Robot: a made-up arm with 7 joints.
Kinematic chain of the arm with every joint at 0, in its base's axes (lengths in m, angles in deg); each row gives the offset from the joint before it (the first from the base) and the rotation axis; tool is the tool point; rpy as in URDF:
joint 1: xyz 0 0 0 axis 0.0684 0.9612 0.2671
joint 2: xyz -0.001 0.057 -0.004 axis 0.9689 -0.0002 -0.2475
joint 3: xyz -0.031 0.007 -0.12 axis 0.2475 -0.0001 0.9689
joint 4: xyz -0.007 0 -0.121 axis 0.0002 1 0
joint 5: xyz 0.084 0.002 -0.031 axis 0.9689 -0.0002 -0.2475
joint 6: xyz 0.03 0 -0.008 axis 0.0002 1 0
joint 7: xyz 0.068 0 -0.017 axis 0.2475 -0.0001 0.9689
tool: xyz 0 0 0 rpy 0 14.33 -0.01
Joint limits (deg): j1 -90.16..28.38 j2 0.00..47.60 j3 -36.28..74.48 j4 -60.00..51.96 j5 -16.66..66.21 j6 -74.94..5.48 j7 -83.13..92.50
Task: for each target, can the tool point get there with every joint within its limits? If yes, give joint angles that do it. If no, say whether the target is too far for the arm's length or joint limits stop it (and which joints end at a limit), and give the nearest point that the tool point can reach.
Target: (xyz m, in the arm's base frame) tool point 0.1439 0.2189 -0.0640
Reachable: yes | joints -33.81 12.01 64.88 -37.76 50.28 -12.28 78.40
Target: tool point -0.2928 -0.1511 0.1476
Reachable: no: joint limits stop it (at a limit: joint 1, joint 2, joint 3, joint 4, joint 6) | nearest point -0.0564 -0.0167 -0.0988 | short by 0.367 m
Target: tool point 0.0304 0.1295 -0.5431
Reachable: no: too far | nearest point 0.0248 0.1154 -0.4222 | short by 0.122 m
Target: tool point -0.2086 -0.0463 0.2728
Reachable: no: joint limits stop it (at a limit: joint 1, joint 2, joint 4) | nearest point 0.0875 0.1110 0.1215 | short by 0.368 m
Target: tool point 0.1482 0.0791 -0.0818
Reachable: yes | joints -20.93 22.95 9.15 -49.58 52.95 -33.64 20.30
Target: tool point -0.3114 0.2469 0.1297
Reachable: no: joint limits stop it (at a limit: joint 1, joint 3, joint 5, joint 6) | nearest point -0.0709 0.2349 -0.0537 | short by 0.303 m
